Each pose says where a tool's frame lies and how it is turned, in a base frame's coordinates. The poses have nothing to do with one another.
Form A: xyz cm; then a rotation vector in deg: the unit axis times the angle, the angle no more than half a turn.
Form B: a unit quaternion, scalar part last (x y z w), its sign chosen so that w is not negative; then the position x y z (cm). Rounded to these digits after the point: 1 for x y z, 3 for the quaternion.
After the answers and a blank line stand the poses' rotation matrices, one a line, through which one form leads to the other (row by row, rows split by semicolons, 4 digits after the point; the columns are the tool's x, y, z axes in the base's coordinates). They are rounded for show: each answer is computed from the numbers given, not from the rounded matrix.
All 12 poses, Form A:
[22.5 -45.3 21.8 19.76 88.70 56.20]
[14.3 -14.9 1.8 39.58 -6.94 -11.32]
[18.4 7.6 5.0 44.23 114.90 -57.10]
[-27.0 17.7 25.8 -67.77 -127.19 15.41]
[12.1 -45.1 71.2 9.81 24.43 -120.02]
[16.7 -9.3 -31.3 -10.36 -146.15 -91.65]
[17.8 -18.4 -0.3 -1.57 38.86 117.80]
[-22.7 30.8 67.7 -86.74 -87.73 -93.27]
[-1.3 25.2 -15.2 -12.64 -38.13 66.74]
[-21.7 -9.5 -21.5 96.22 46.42 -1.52]
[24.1 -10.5 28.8 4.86 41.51 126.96]
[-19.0 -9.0 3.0 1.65 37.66 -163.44]
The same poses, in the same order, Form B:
[0.149 0.667 0.422 0.596 22.5 -45.3 21.8]
[0.338 -0.059 -0.097 0.934 14.3 -14.9 1.8]
[0.302 0.784 -0.390 0.377 18.4 7.6 5.0]
[-0.446 -0.837 0.101 0.301 -27.0 17.7 25.8]
[0.070 0.175 -0.858 0.478 12.1 -45.1 71.2]
[-0.060 -0.844 -0.529 0.063 16.7 -9.3 -31.3]
[-0.011 0.277 0.839 0.469 17.8 -18.4 -0.3]
[-0.547 -0.553 -0.588 0.219 -22.7 30.8 67.7]
[-0.102 -0.308 0.539 0.778 -1.3 25.2 -15.2]
[0.723 0.349 -0.011 0.596 -21.7 -9.5 -21.5]
[0.033 0.286 0.873 0.393 24.1 -10.5 28.8]
[0.010 0.223 -0.969 0.107 -19.0 -9.0 3.0]

-0.2457 -0.3054 0.9200; 0.7014 0.5990 0.3862; -0.6690 0.7402 0.0670
0.9743 0.1405 -0.1760; -0.2206 0.7531 -0.6198; 0.0454 0.6427 0.7648
-0.5336 0.7672 0.3559; 0.1797 0.5140 -0.8388; -0.8264 -0.3836 -0.4121
-0.4210 0.6851 -0.5945; 0.8072 0.5819 0.0989; 0.4137 -0.4383 -0.7980
-0.5329 0.8449 0.0467; -0.7959 -0.4818 -0.3667; -0.2873 -0.2326 0.9292
-0.9850 0.1673 -0.0424; 0.0347 0.4326 0.9009; 0.1690 0.8859 -0.4319
-0.5597 -0.7929 0.2408; 0.7806 -0.4069 0.4745; -0.2783 0.4535 0.8467
-0.3050 0.8638 0.4011; 0.3476 -0.2912 0.8913; 0.8867 0.4112 -0.2114
0.2305 -0.7750 -0.5885; 0.9005 0.3990 -0.1728; 0.3687 -0.4901 0.7898
0.7563 0.5183 0.3993; 0.4910 -0.0463 -0.8699; -0.4324 0.8540 -0.2895
-0.6882 -0.6681 0.2830; 0.7062 -0.5274 0.4723; -0.1663 0.5250 0.8347
-0.9770 0.2114 0.0288; -0.2027 -0.8775 -0.4347; -0.0667 -0.4305 0.9001

